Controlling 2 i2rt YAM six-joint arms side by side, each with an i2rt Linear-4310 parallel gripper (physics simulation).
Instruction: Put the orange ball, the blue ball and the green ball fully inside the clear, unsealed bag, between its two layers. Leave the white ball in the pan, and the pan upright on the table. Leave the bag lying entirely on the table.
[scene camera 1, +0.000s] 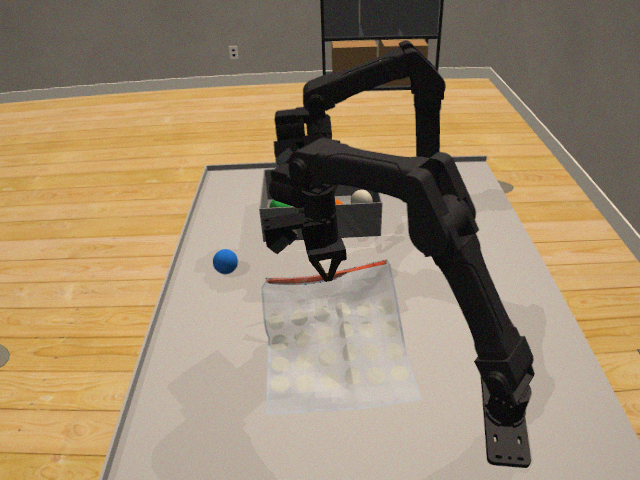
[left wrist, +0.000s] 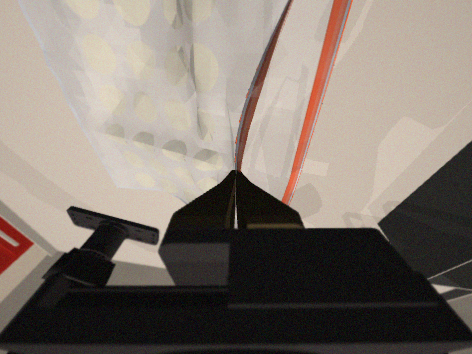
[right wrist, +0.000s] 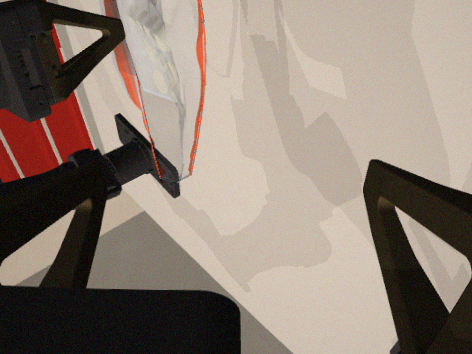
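The clear bag (scene camera 1: 330, 338) (left wrist: 150, 75) (right wrist: 167, 117) lies on the table with its orange-edged mouth toward the pan. My left gripper (scene camera 1: 327, 279) (left wrist: 235, 176) is shut on one layer's rim and holds it raised; the other orange rim stands apart from it. My right gripper (right wrist: 235, 175) is open and empty, beyond the bag's mouth; the left arm hides it in scene camera 1. The blue ball (scene camera 1: 225, 261) lies on the table left of the pan. The grey pan (scene camera 1: 356, 222) stands upright, holding the green ball (scene camera 1: 281, 204), the partly hidden orange ball (scene camera 1: 338, 202) and the white ball (scene camera 1: 361, 197).
The left arm's base plate (scene camera 1: 508, 446) (right wrist: 167, 180) stands right of the bag in scene camera 1. The left arm reaches over the pan's front side, and the right arm comes down behind it. A raised dark edge (scene camera 1: 170, 276) runs along the table's left side. A red object (right wrist: 30, 135) shows in the right wrist view.
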